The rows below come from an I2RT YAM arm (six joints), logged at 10 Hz.
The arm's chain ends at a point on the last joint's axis. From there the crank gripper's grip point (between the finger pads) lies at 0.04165 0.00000 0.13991 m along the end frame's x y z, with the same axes.
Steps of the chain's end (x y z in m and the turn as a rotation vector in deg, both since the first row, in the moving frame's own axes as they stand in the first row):
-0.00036 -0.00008 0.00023 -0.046 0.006 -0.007
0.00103 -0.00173 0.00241 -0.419 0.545 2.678
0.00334 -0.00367 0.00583 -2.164 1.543 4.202
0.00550 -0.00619 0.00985 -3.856 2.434 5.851
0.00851 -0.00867 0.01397 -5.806 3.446 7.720
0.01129 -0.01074 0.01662 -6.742 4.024 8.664
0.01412 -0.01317 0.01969 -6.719 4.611 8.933
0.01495 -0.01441 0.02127 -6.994 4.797 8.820
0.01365 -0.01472 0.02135 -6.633 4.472 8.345
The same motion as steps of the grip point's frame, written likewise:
-0.00035 0.00003 0.00023 -0.046 0.006 -0.007
0.00229 0.00127 0.00200 -0.419 0.545 2.678
0.00678 0.00478 0.00450 -2.164 1.543 4.202
0.01069 0.00768 0.00750 -3.856 2.434 5.851
0.01548 0.01145 0.01023 -5.806 3.446 7.720
0.01923 0.01243 0.01204 -6.742 4.024 8.664
0.02338 0.01024 0.01457 -6.719 4.611 8.933
0.02463 0.00959 0.01589 -6.994 4.797 8.820
0.02275 0.00800 0.01641 -6.633 4.472 8.345

